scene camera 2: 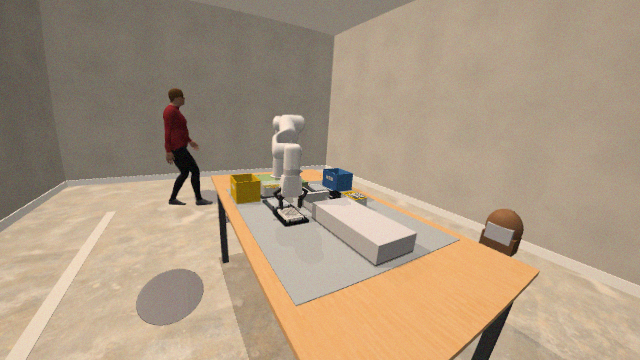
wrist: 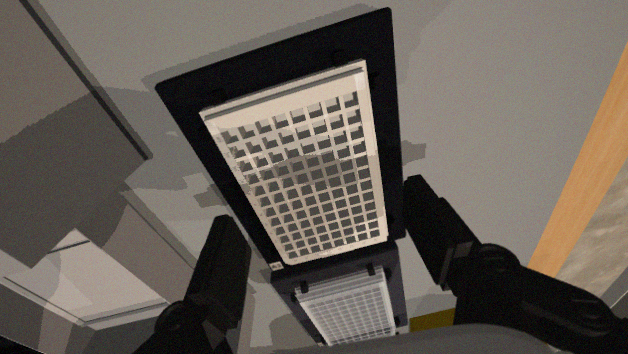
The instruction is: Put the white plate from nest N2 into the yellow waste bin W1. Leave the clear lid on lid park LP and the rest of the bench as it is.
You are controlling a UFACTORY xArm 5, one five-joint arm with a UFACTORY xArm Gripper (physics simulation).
same spot on grey mat: point(wrist: 493, 109) = point(scene camera 2: 265, 222)
